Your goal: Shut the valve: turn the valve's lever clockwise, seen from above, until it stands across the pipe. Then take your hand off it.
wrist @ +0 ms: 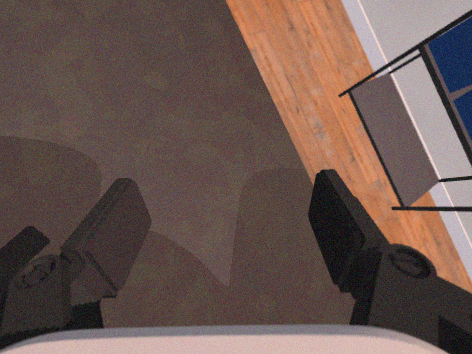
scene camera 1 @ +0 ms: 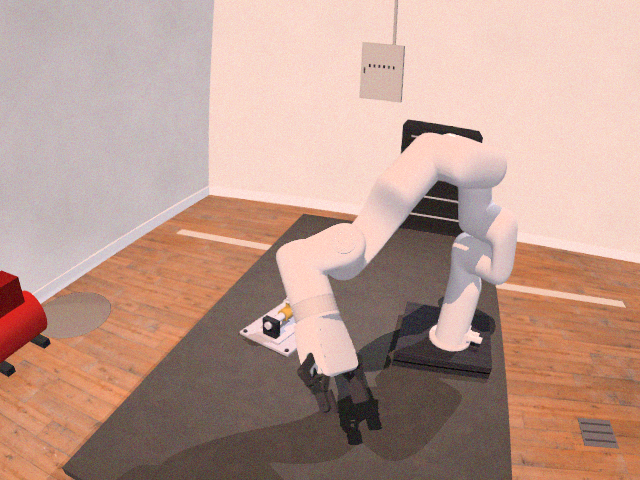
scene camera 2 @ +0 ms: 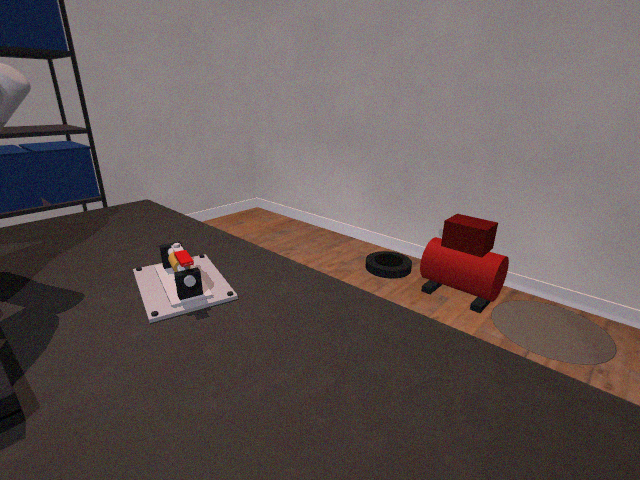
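Note:
The valve (scene camera 1: pixel 285 311) (scene camera 2: pixel 174 261) has a yellow body on a short pipe between two black end blocks, on a white base plate (scene camera 1: pixel 253 331) (scene camera 2: pixel 148 289). Its red lever (scene camera 2: pixel 183 257) looks roughly in line with the pipe in scene camera 2. In scene camera 1 the arm hides the lever and part of the plate. My gripper (scene camera 1: pixel 343 419) (wrist: pixel 226 196) is open and empty. It hangs over the mat on the near side of the plate in scene camera 1, apart from the valve. The valve does not show in the wrist view.
The dark mat (scene camera 1: pixel 206 382) (scene camera 2: pixel 330 382) (wrist: pixel 165 75) lies under the valve. The arm's dark base block (scene camera 1: pixel 439 361) stands right of the plate in scene camera 1. A red tank (scene camera 1: pixel 15 325) (scene camera 2: pixel 462 268), a black tyre (scene camera 2: pixel 377 267) and a shelf rack (scene camera 2: pixel 80 87) stand off the mat.

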